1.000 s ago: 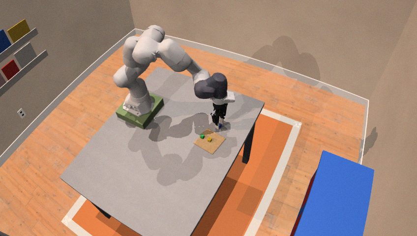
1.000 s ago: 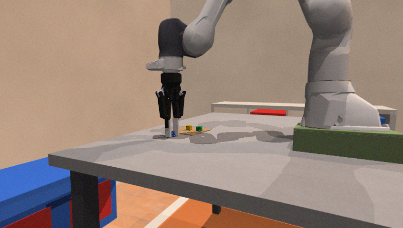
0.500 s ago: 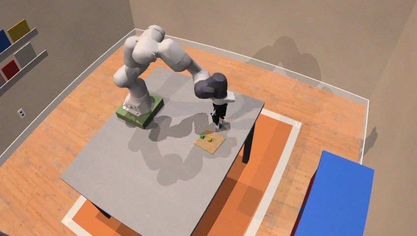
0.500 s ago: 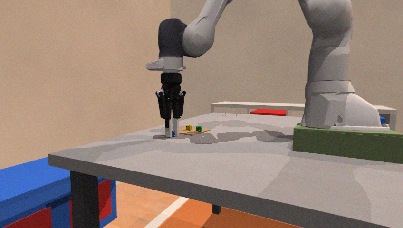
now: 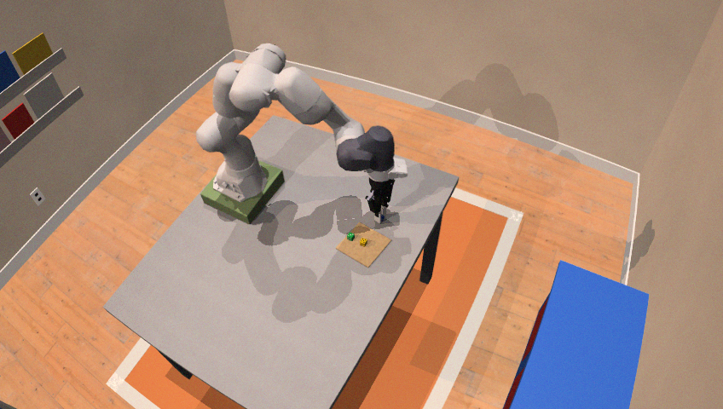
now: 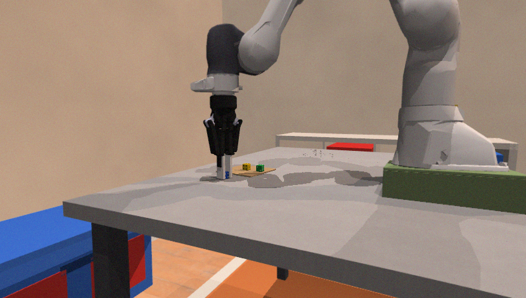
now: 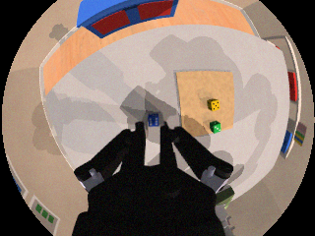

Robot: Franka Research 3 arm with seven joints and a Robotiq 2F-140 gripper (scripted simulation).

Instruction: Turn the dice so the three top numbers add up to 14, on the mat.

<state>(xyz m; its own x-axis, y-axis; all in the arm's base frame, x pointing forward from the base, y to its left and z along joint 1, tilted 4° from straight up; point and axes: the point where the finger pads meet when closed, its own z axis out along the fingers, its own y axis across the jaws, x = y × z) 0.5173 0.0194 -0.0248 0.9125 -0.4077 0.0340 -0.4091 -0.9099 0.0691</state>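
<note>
Right now my hand is 20 mm above the blue die. The rest, counted from my hand: tan mat 120 mm to the right, 30 mm below, 20 mm behind; then yellow die 120 mm to the right, 20 mm below, 20 mm behind; then green die 110 mm to the right, 70 mm behind, 20 mm below.
</note>
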